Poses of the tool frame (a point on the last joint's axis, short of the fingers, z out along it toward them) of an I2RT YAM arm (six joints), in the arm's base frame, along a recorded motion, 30 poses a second.
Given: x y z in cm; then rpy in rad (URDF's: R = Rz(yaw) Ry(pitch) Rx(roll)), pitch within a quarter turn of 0, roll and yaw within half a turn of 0.
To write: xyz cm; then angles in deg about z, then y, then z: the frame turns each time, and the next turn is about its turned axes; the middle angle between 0 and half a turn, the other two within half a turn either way. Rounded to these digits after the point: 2 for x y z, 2 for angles.
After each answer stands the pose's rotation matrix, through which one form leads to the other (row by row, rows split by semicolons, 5 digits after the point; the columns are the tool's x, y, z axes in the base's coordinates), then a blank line. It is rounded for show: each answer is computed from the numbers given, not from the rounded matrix.
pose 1, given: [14.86, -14.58, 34.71, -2.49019, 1.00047, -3.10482]
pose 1, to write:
[14.86, -14.58, 34.71, -40.06, 115.43, -21.25]
-0.53954 0.48076 0.69121; -0.01985 0.81346 -0.58128; -0.84172 -0.32735 -0.42935

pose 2, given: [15.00, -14.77, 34.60, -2.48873, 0.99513, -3.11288]
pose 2, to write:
[15.00, -14.77, 34.60, -40.71, 115.62, -21.52]
-0.54417 0.48654 0.68349; -0.01563 0.80865 -0.58808; -0.83883 -0.33070 -0.43244

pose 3, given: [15.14, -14.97, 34.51, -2.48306, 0.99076, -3.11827]
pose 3, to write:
[15.14, -14.97, 34.51, -41.43, 115.69, -21.85]
-0.54791 0.49328 0.67563; -0.01278 0.80261 -0.59636; -0.83644 -0.33539 -0.43345

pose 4, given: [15.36, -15.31, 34.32, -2.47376, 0.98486, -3.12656]
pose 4, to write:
[15.36, -15.31, 34.32, -42.57, 115.73, -22.34]
-0.55292 0.50412 0.66343; -0.00831 0.79283 -0.60938; -0.83319 -0.34245 -0.43418

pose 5, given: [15.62, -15.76, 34.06, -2.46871, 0.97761, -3.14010]
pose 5, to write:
[15.62, -15.76, 34.06, -43.78, 115.92, -22.79]
-0.55901 0.51560 0.64936; -0.00083 0.78280 -0.62227; -0.82916 -0.34840 -0.43716

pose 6, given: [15.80, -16.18, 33.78, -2.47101, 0.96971, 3.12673]
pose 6, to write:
[15.80, -16.18, 33.78, -44.74, 116.30, -23.08]
-0.56548 0.52410 0.63683; 0.00841 0.77576 -0.63098; -0.82472 -0.35145 -0.44308

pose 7, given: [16.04, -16.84, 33.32, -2.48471, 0.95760, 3.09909]
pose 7, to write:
[16.04, -16.84, 33.32, -45.75, 117.11, -23.25]
-0.57496 0.53260 0.62109; 0.02445 0.76997 -0.63762; -0.81781 -0.35142 -0.45573

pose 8, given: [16.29, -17.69, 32.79, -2.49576, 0.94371, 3.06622]
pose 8, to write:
[16.29, -17.69, 32.79, -47.26, 117.94, -23.56]
-0.58512 0.54611 0.59950; 0.04419 0.75963 -0.64885; -0.80974 -0.35317 -0.46861

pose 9, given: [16.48, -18.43, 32.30, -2.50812, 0.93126, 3.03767]
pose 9, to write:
[16.48, -18.43, 32.30, -48.42, 118.75, -23.76]
-0.59360 0.55601 0.58180; 0.06191 0.75236 -0.65584; -0.80237 -0.35329 -0.48103

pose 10, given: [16.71, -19.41, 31.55, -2.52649, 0.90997, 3.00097]
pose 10, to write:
[16.71, -19.41, 31.55, -49.88, 120.08, -24.16]
-0.60771 0.56554 0.55754; 0.08603 0.74480 -0.66172; -0.78949 -0.35417 -0.50127

